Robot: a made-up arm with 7 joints.
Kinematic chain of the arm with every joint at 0, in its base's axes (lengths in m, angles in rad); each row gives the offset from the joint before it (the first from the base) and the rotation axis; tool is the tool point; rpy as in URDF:
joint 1: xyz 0.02 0 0.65 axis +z
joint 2: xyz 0 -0.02 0.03 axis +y
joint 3: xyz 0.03 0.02 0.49 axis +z
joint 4: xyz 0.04 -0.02 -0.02 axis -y
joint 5: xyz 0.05 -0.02 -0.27 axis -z
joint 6: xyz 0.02 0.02 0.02 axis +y
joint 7: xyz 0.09 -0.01 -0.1 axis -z
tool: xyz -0.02 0.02 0 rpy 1.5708 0 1.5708
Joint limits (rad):
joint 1: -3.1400..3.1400
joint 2: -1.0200..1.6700
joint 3: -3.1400..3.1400
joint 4: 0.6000..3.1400
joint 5: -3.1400..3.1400
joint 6: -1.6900..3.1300
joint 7: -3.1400..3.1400
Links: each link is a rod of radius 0.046 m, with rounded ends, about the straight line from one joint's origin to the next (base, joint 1, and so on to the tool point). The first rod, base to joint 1, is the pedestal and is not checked.
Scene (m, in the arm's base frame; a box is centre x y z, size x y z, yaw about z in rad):
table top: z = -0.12
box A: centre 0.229 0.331 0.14 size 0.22 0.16 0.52 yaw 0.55
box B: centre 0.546 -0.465 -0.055 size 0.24 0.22 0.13 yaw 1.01
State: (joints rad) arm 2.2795 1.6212 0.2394 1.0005 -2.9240 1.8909 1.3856
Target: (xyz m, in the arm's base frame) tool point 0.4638 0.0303 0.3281
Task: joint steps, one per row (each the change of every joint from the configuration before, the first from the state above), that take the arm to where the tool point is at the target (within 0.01 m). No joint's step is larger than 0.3 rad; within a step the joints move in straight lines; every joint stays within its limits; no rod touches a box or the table.
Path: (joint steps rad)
1: -0.1259 -0.1519 -0.2330 -0.0565 0.1124 -0.1420 -0.2851
2: -0.1259 -0.1520 -0.2330 -0.0566 0.1124 -0.1420 -0.2850
3: -0.1260 -0.1519 -0.2329 -0.0565 0.1124 -0.1420 -0.2851
4: -0.1259 -0.1520 -0.2330 -0.0565 0.1124 -0.1420 -0.2850
5: -0.1259 -0.1519 -0.2330 -0.0566 0.1124 -0.1421 -0.2851
6: -0.1259 -0.1520 -0.2330 -0.0565 0.1124 -0.1420 -0.2850
7: -0.1271 0.1601 0.1068 0.0473 -0.0871 0.1162 0.2901
8: -0.1271 0.1601 0.1068 0.0474 -0.0870 0.1163 0.2901
9: -0.1270 0.1601 0.1068 0.0473 -0.0871 0.1162 0.2901
10: -0.1271 0.1600 0.1068 0.0473 -0.0870 0.1162 0.2901
11: -0.1271 0.1601 0.1068 0.0474 -0.0871 0.1162 0.2902
12: -0.1270 0.1601 0.1068 0.0473 -0.0870 0.1162 0.2901

